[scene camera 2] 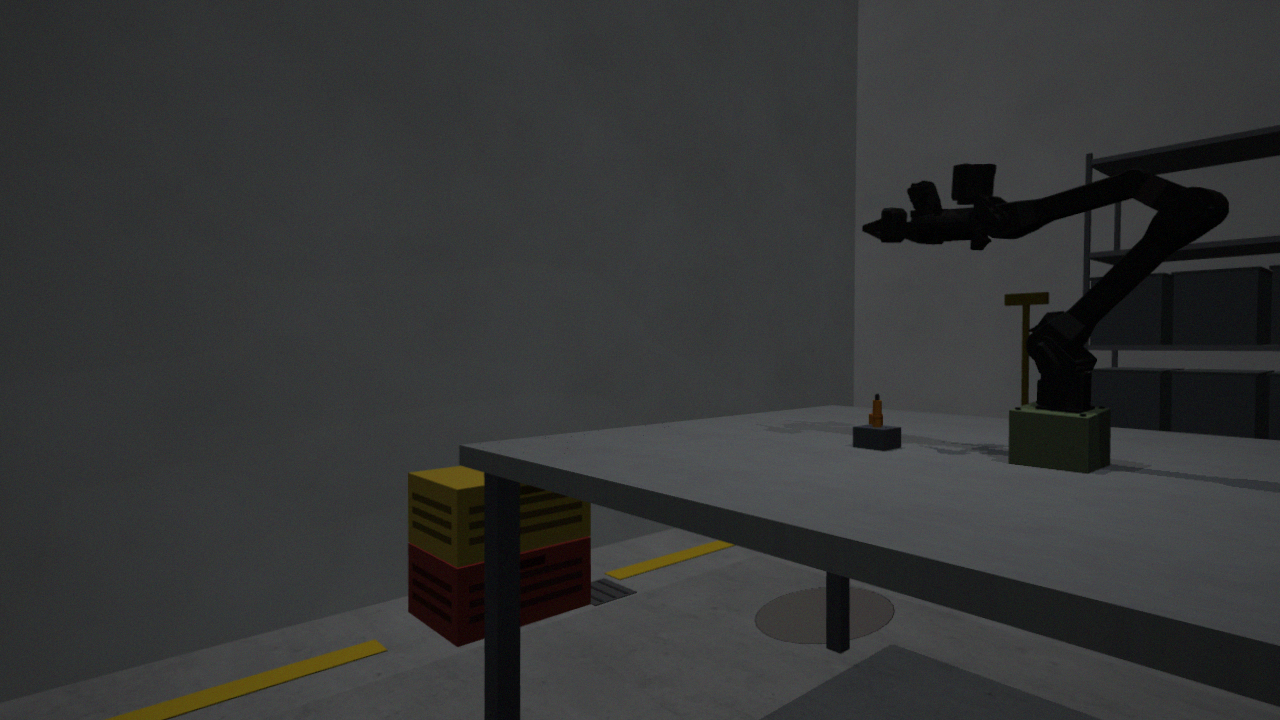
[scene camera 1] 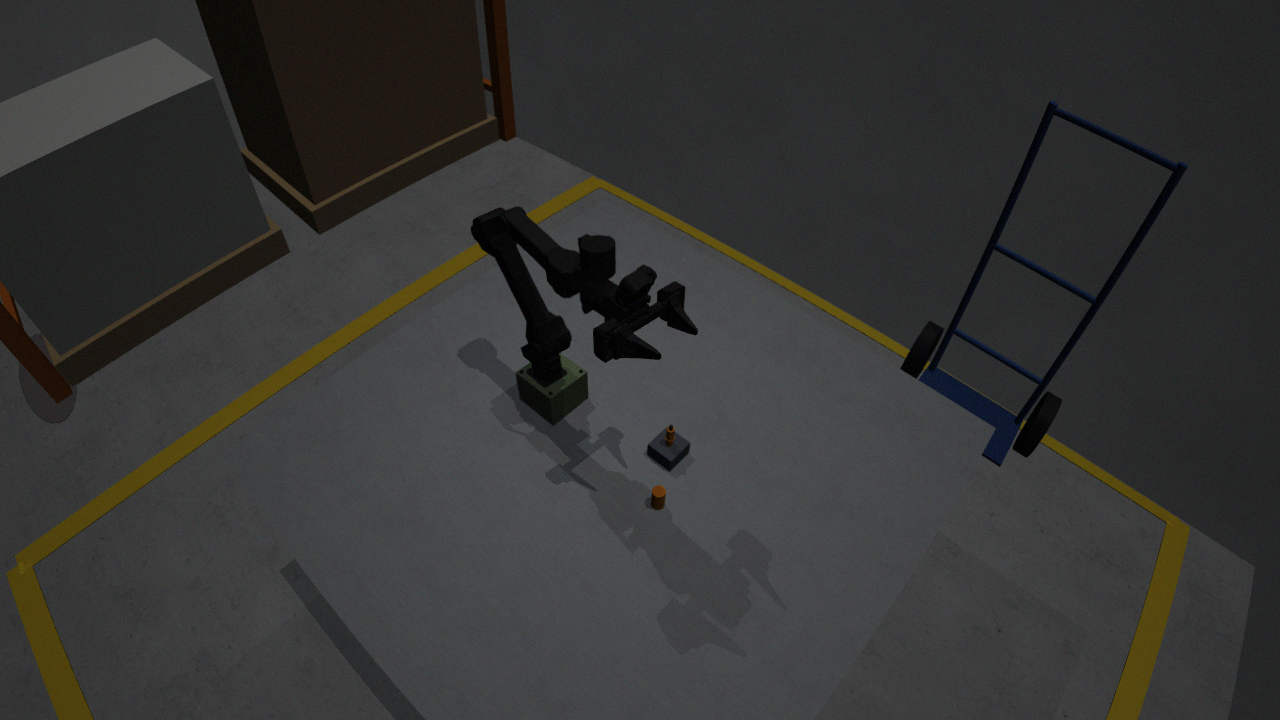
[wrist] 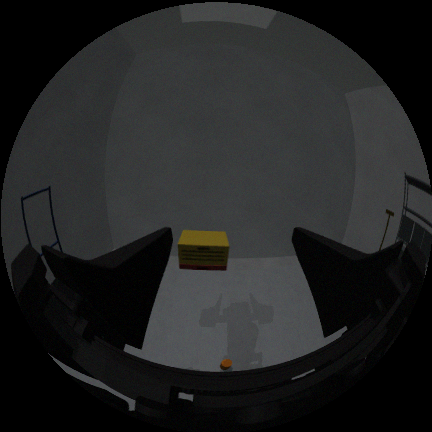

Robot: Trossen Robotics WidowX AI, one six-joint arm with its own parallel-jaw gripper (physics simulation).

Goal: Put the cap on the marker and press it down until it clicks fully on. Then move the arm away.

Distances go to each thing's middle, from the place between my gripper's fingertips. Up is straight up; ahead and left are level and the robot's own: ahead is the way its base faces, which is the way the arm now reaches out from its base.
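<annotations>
There's a dark grey block (scene camera 2: 885, 438), and I can see my gripper 5 cm past it and 7 cm to the right of it, sitting 41 cm above the block.
</annotations>
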